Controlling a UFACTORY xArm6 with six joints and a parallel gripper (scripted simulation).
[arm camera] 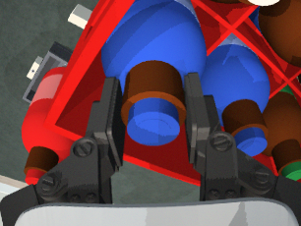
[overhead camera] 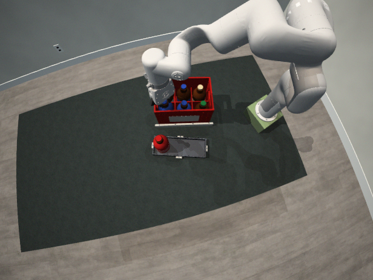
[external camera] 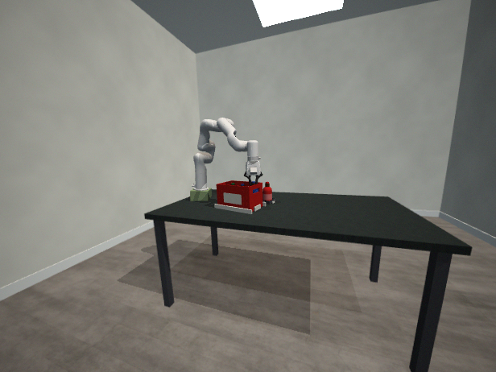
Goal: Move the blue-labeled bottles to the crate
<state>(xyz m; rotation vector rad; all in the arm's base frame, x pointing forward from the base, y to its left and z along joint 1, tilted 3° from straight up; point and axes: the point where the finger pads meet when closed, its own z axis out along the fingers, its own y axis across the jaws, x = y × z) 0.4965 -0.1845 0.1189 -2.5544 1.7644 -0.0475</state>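
Now: hand 100 mm past the crate, 10 mm to the left of it and 100 mm above it. The rest, counted from my hand: grey tray 190 mm to the left, 170 mm below; red-labeled bottle 80 mm ahead, 150 mm to the left, 100 mm below.
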